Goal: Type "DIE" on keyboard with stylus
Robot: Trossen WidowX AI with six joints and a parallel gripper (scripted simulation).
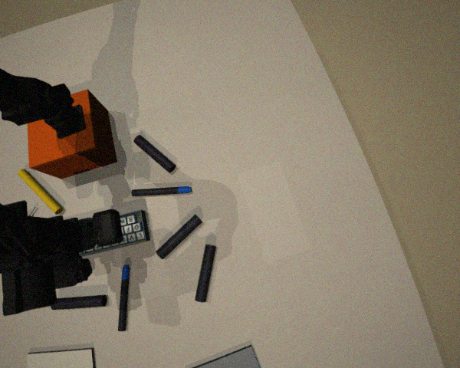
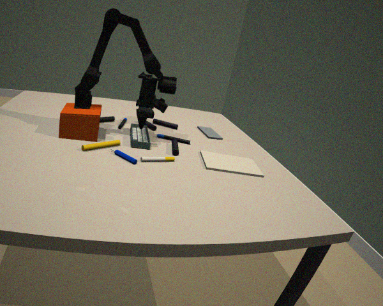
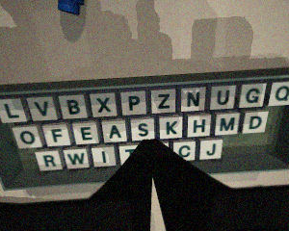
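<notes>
My gripper tip is now 16 cm past the yellow marker, 13 cm to the left of it and 3 cm above it. The rest, counted from my gripper tip: white-and-yellow pen (21 cm to the right, 4 cm ahead, 3 cm below); then grey card (37 cm ahead, 16 cm to the left, 4 cm below); then white pad (32 cm ahead, 20 cm to the right, 4 cm below).
</notes>
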